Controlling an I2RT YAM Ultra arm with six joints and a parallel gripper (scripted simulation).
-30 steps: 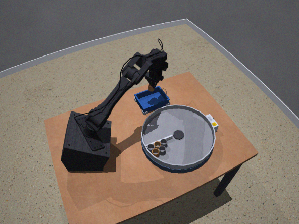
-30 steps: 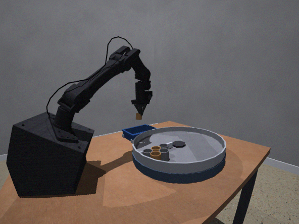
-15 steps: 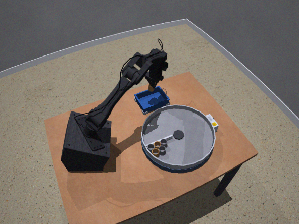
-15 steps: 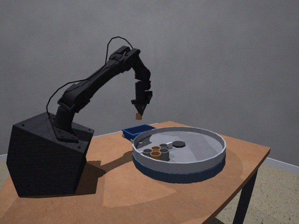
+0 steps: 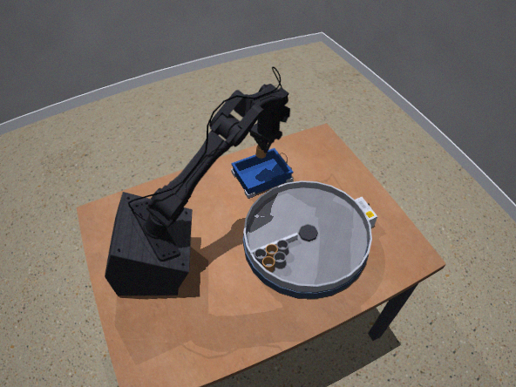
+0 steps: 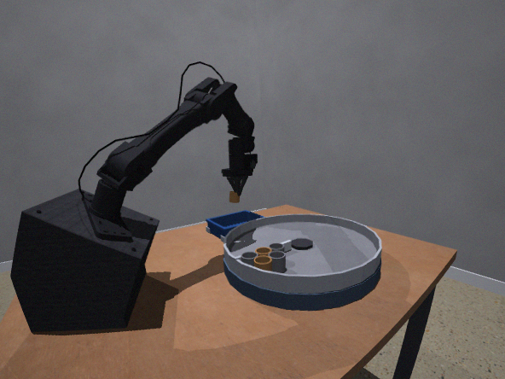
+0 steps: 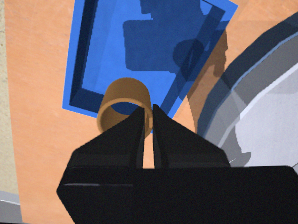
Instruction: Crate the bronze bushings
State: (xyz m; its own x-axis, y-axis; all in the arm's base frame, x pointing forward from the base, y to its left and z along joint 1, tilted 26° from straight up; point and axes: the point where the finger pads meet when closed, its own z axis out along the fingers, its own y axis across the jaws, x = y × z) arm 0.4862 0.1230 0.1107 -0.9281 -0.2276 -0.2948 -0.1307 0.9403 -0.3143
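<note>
My gripper is now 120 mm above the blue crate and 20 mm to the right of it. Also, from my hand: grey turntable (320 mm to the right, 100 mm below, 80 mm behind).
</note>
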